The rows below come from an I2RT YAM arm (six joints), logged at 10 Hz.
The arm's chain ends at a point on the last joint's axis. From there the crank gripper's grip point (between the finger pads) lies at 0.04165 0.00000 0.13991 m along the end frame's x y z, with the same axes.
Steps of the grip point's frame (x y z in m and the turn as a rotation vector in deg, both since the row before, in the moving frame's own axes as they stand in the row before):
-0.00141, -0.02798, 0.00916, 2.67, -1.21, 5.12
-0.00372, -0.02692, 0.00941, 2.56, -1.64, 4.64
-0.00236, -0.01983, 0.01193, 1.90, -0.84, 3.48
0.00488, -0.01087, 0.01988, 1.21, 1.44, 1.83
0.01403, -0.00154, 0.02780, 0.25, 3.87, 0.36
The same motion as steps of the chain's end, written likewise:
0.00142, -0.02503, 0.00838, 2.67, -1.21, 5.12
0.00018, -0.02386, 0.00834, 2.56, -1.64, 4.64
-0.00037, -0.01765, 0.01137, 1.90, -0.84, 3.48
0.00135, -0.00931, 0.02099, 1.21, 1.44, 1.83
0.00468, -0.00123, 0.03093, 0.25, 3.87, 0.36

